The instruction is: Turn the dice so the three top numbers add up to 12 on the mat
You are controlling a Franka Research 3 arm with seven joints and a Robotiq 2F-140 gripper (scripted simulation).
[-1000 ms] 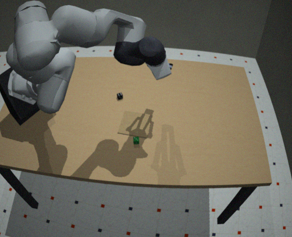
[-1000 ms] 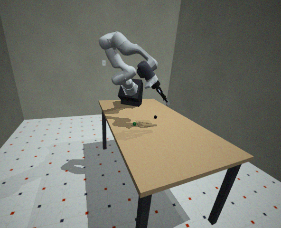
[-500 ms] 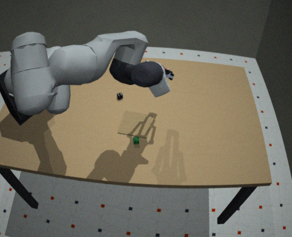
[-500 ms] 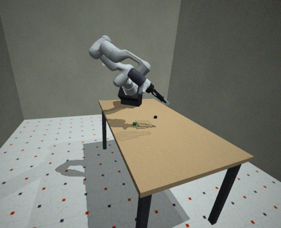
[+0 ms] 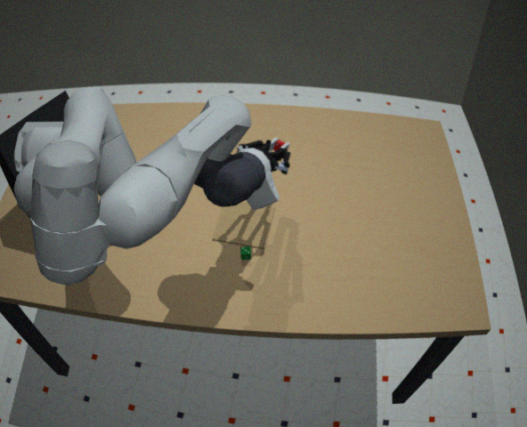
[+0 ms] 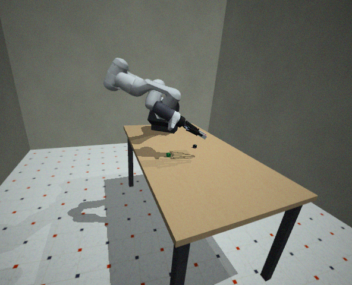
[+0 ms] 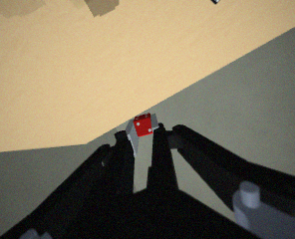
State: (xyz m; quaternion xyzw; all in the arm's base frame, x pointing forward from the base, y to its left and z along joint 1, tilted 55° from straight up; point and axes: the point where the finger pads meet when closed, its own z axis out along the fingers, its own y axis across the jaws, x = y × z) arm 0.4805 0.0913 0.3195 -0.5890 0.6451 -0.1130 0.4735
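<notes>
Now: hand 12 cm past the tan mat, 7 cm to the left of it and 18 cm above it. Also, from my hand: black die 13 cm behind, 12 cm to the left, 17 cm below; green die 15 cm behind, 17 cm to the right, 17 cm below; red die 1 cm ahead, 2 cm to the left, 1 cm below.
</notes>
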